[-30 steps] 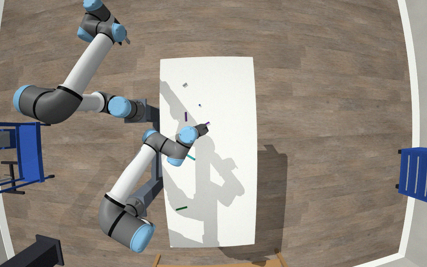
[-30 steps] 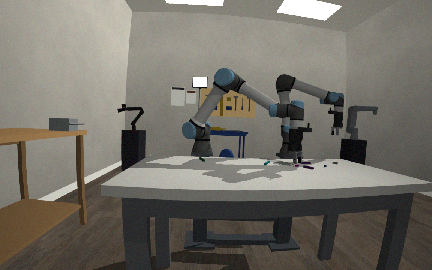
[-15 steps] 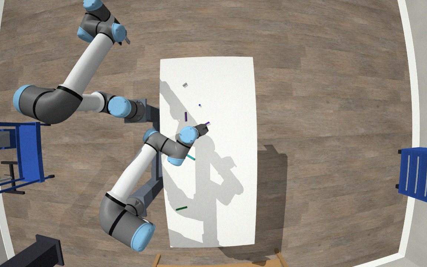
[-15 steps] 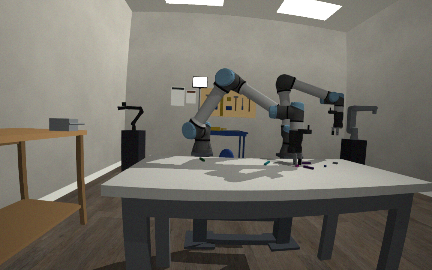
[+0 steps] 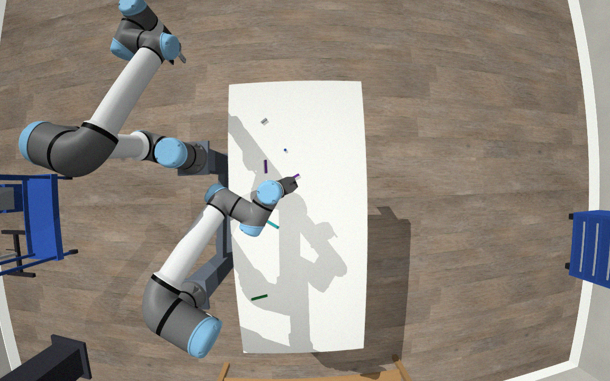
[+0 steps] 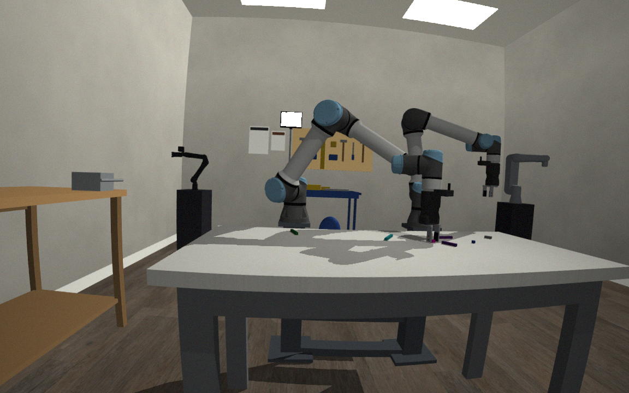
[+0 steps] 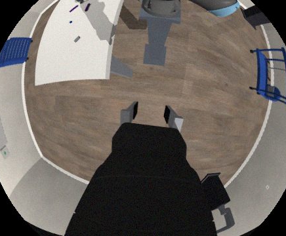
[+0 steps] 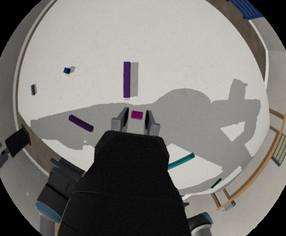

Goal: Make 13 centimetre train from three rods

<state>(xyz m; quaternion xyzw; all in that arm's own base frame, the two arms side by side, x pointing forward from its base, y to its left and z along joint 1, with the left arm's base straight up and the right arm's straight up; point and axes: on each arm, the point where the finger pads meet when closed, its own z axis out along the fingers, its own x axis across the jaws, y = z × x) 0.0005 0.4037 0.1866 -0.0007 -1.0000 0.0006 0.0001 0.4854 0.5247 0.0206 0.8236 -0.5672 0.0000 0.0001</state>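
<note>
My right gripper is now 2 cm above the magenta rod. Round my right hand: blue rod (17 cm to the left, 2 cm below); then grey rod (11 cm behind, 30 cm to the left, 2 cm below); then turquoise rod (6 cm behind, 16 cm to the right, 2 cm below).
</note>
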